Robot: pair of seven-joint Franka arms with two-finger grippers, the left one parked.
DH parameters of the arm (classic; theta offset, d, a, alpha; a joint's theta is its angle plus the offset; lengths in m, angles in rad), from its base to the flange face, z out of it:
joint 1: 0 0.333 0 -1.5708
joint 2: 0 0 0 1.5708
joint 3: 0 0.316 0.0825 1.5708
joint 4: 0 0 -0.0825 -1.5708
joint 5: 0 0.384 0 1.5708
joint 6: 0 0 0.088 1.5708
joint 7: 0 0.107 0 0
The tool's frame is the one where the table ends.
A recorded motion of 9 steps. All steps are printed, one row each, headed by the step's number.
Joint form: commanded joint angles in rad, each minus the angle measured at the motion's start. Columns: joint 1, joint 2, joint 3, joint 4, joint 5, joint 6, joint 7.
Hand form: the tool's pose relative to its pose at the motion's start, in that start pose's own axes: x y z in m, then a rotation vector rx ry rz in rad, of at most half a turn. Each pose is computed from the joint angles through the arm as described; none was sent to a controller.
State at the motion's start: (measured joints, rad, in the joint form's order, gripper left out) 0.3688 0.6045 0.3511 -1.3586 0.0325 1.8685 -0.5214
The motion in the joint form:
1: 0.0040 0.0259 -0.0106 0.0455 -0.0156 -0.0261 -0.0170
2: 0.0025 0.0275 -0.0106 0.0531 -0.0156 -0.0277 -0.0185
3: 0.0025 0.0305 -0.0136 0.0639 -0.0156 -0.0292 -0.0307
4: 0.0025 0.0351 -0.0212 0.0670 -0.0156 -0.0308 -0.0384
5: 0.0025 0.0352 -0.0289 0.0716 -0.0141 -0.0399 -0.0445
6: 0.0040 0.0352 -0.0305 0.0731 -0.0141 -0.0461 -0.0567
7: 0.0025 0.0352 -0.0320 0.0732 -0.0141 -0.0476 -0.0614
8: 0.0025 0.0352 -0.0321 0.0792 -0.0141 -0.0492 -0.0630
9: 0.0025 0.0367 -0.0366 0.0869 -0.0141 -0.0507 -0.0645
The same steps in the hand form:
1: 0.0011 0.0100 -0.0019 -0.0082 -0.0112 -0.0122
2: 0.0013 0.0115 -0.0046 -0.0101 -0.0068 -0.0121
3: 0.0016 0.0140 -0.0077 -0.0140 -0.0016 -0.0214
4: -0.0004 0.0187 -0.0061 -0.0149 -0.0053 -0.0218
5: -0.0028 0.0220 -0.0076 -0.0147 -0.0104 -0.0209
6: -0.0031 0.0216 -0.0075 -0.0127 -0.0152 -0.0332
7: -0.0042 0.0232 -0.0077 -0.0127 -0.0164 -0.0351
8: -0.0037 0.0234 -0.0105 -0.0151 -0.0127 -0.0368
9: -0.0043 0.0261 -0.0131 -0.0193 -0.0096 -0.0344

